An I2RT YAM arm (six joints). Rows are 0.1 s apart.
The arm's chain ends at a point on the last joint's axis. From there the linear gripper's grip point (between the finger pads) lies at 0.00 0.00 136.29 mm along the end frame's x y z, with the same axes.
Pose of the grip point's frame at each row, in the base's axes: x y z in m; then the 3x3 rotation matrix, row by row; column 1 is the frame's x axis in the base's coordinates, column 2 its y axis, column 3 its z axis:
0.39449, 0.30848, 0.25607; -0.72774, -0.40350, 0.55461; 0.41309, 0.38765, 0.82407; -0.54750, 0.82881, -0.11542
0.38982, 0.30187, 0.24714; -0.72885, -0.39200, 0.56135; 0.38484, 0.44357, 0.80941; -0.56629, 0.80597, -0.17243
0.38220, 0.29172, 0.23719; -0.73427, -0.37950, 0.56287; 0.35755, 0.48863, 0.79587; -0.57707, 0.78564, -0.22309
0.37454, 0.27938, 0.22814; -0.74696, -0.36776, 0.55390; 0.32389, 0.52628, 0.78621; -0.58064, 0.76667, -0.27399
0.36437, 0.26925, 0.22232; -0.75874, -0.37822, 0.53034; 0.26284, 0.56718, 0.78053; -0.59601, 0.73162, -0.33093
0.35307, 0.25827, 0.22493; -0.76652, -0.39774, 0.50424; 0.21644, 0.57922, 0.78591; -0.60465, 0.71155, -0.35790
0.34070, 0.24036, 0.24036; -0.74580, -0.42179, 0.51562; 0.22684, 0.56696, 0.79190; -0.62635, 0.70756, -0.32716
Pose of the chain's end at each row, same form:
0.31890, 0.19617, 0.27180; -0.72774, -0.40350, 0.55461; 0.41309, 0.38765, 0.82407; -0.54750, 0.82881, -0.11542
0.31331, 0.19156, 0.27064; -0.72885, -0.39200, 0.56135; 0.38484, 0.44357, 0.80941; -0.56629, 0.80597, -0.17243
0.30549, 0.18325, 0.26759; -0.73427, -0.37950, 0.56287; 0.35755, 0.48863, 0.79587; -0.57707, 0.78564, -0.22309
0.29905, 0.17223, 0.26548; -0.74696, -0.36776, 0.55390; 0.32389, 0.52628, 0.78621; -0.58064, 0.76667, -0.27399
0.29209, 0.16287, 0.26742; -0.75874, -0.37822, 0.53034; 0.26284, 0.56718, 0.78053; -0.59601, 0.73162, -0.33093
0.28435, 0.15116, 0.27371; -0.76652, -0.39774, 0.50424; 0.21644, 0.57922, 0.78591; -0.60465, 0.71155, -0.35790
0.27043, 0.13243, 0.28495; -0.74580, -0.42179, 0.51562; 0.22684, 0.56696, 0.79190; -0.62635, 0.70756, -0.32716

